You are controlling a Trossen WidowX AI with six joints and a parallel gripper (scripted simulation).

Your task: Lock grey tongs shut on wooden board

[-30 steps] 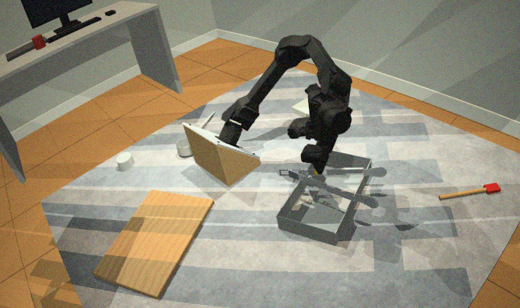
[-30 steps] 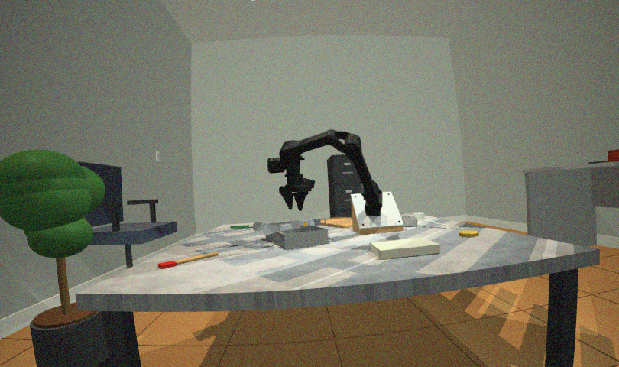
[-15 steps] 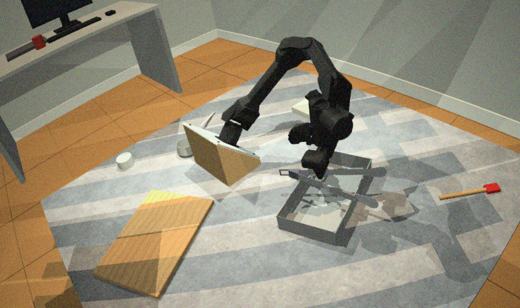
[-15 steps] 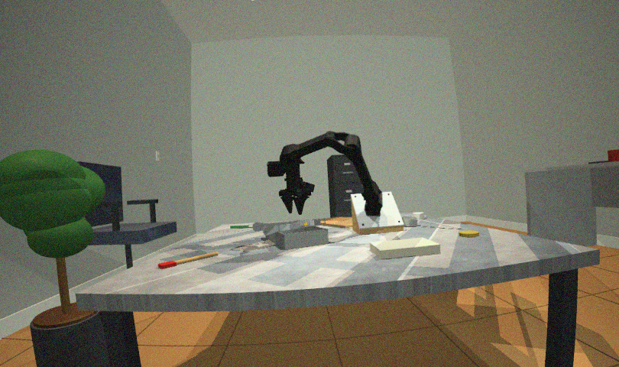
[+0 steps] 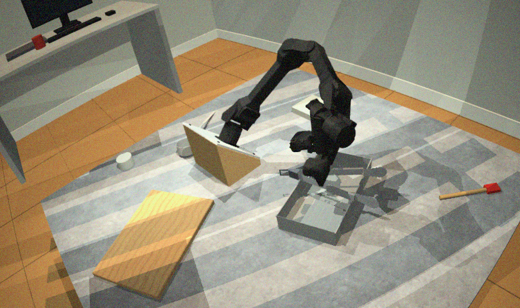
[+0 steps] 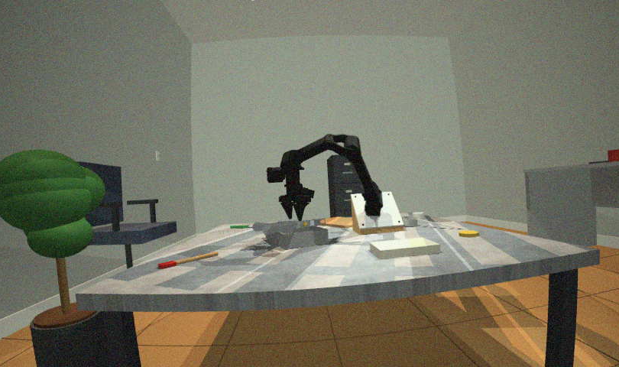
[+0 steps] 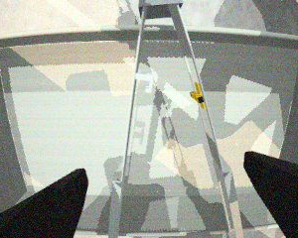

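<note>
The grey roasting tin lies 1 cm ahead of my gripper tip, 1 cm to the right of it and 6 cm below it. Also, from my gripper tip: red-headed hammer: 33 cm ahead, 32 cm to the left, 8 cm below; cream block: 35 cm behind, 30 cm to the left, 7 cm below; yellow lock piece: 4 cm behind, 2 cm below.
</note>
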